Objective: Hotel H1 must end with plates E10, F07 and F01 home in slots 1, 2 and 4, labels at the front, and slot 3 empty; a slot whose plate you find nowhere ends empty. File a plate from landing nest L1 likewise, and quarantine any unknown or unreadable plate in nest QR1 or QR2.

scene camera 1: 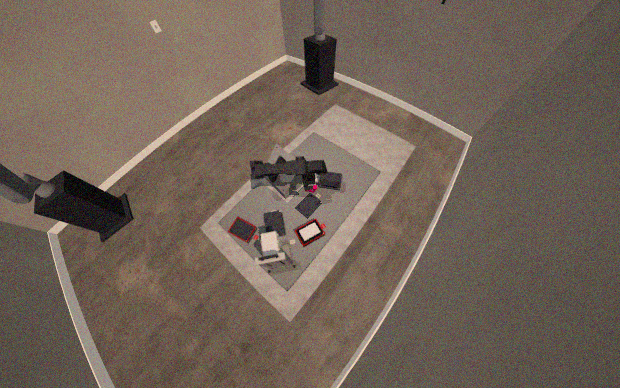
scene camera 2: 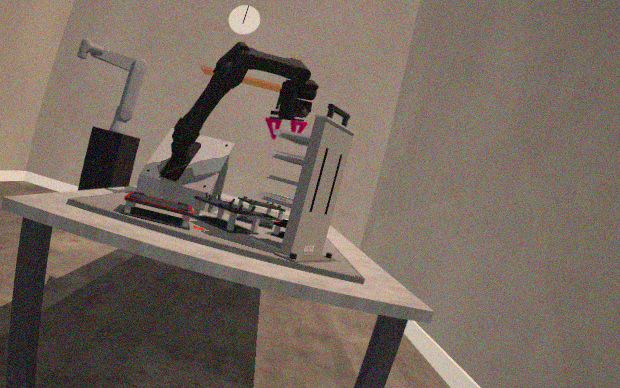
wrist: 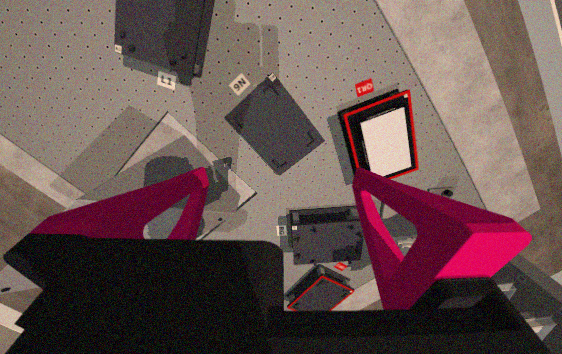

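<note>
My gripper is open, with no plate between its magenta fingers, high above the board beside hotel H1's upper shelves in the scene camera 2 view. Hotel H1 stands upright; no plate can be made out on the shelves that show, and its inside is partly hidden. Landing nest L1 is dark, with no plate visible on its part in view. Nest QR1 has a red rim and holds a white rectangle, with no readable label. Nest QR2 shows a dark top.
A dark nest labelled N6 or 9N lies between L1 and QR1. A dark nest tagged RG lies near QR2. The arm's pale angled base stands behind the nests. The hotel's top handle rises beside the gripper.
</note>
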